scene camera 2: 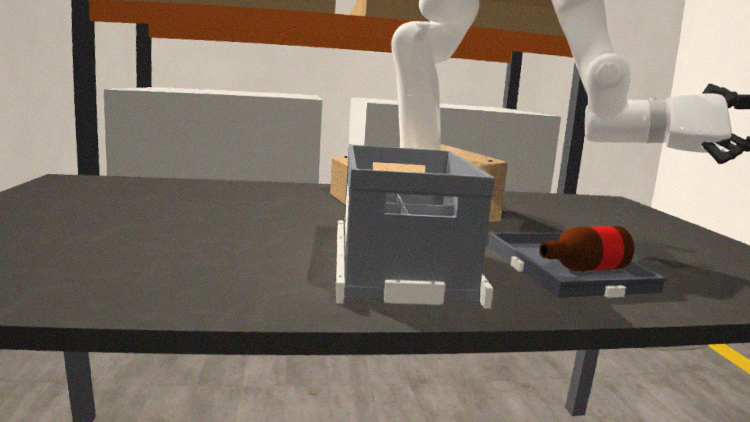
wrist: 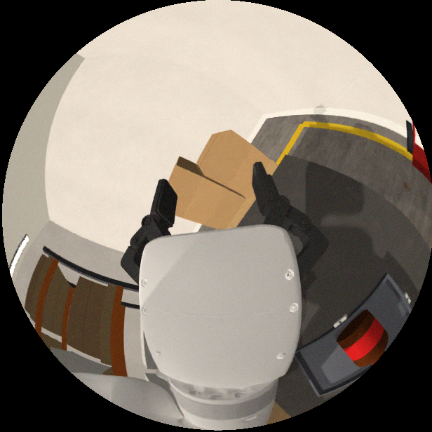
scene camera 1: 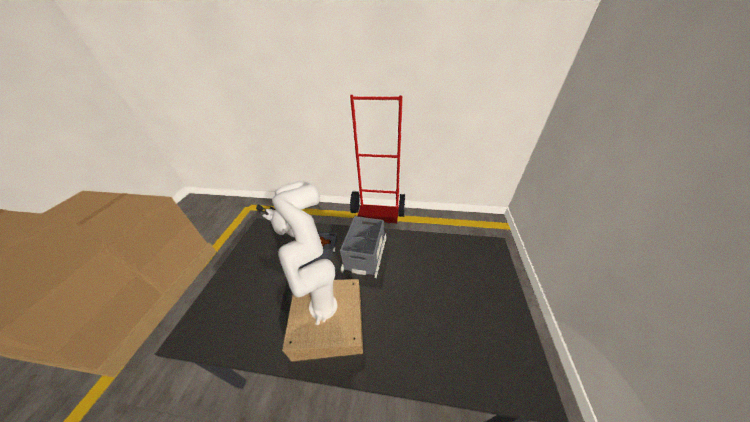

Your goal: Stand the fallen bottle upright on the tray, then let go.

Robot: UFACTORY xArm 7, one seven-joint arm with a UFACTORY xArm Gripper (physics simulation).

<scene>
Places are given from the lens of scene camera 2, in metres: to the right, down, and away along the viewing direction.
brown bottle (scene camera 2: 599,247): 0.36, 0.06, 0.81
</scene>
